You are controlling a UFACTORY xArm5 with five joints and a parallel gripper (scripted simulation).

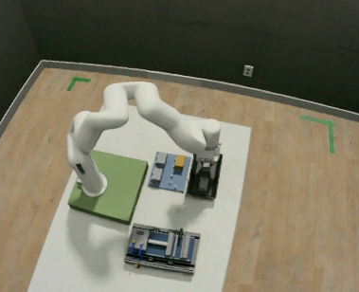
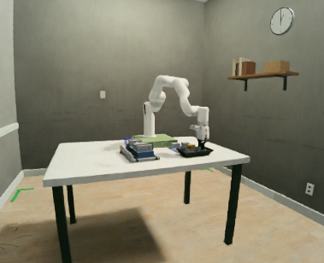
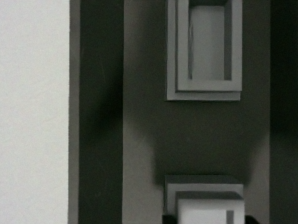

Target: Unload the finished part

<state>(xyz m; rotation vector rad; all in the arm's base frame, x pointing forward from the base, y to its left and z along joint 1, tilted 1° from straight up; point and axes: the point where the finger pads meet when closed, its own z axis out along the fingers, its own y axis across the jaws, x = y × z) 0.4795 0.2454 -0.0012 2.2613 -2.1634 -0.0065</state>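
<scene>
The grey pocketed block is 10 cm to the right of my hand and 3 cm below it. Round my hand: blue plate 17 cm behind, 6 cm to the right, 5 cm below; orange block 13 cm behind, 1 cm to the right, 3 cm below.
</scene>
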